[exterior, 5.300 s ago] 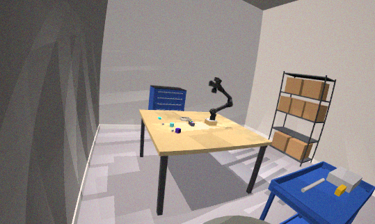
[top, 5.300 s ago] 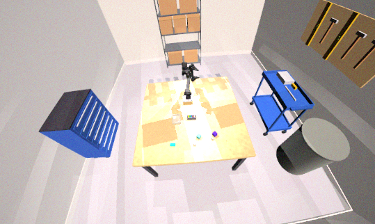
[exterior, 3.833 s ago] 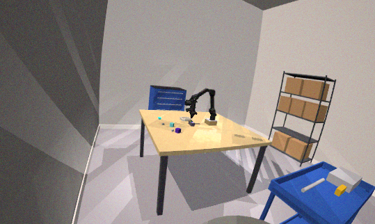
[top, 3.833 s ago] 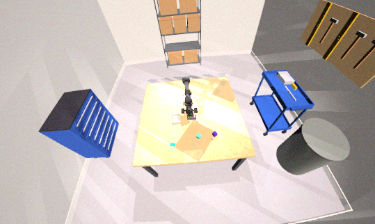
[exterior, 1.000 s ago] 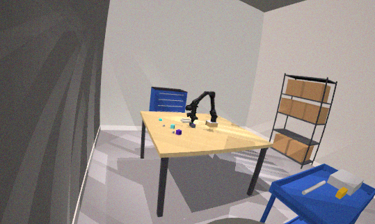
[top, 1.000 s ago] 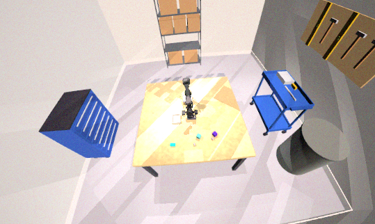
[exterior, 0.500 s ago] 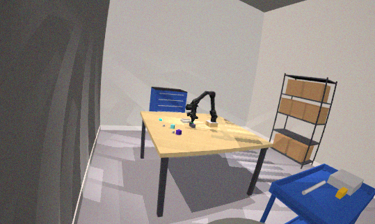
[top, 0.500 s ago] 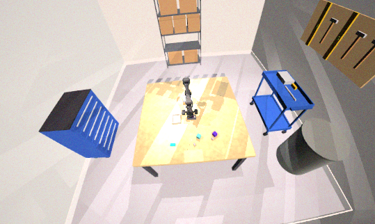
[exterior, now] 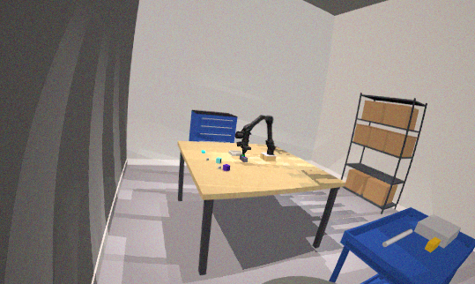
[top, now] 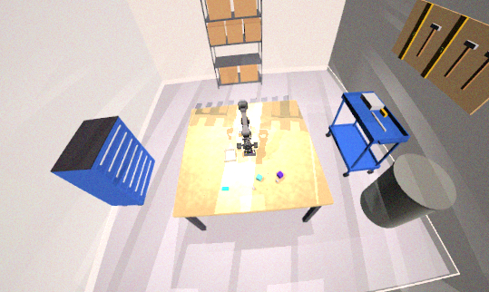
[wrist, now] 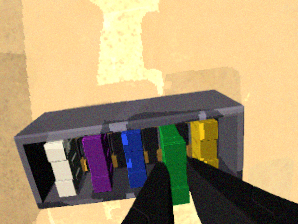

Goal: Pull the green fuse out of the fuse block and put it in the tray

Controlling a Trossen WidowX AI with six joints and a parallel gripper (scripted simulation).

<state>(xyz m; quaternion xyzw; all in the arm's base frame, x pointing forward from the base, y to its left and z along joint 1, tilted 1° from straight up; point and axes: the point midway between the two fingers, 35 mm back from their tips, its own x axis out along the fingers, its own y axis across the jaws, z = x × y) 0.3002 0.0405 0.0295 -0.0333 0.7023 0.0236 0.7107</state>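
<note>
Now: the tray 170 mm to the right of my gripper tip, 50 mm below it and 20 mm ahead of it. The rest, counted from my gripper tip: green fuse: 10 mm below.
</note>
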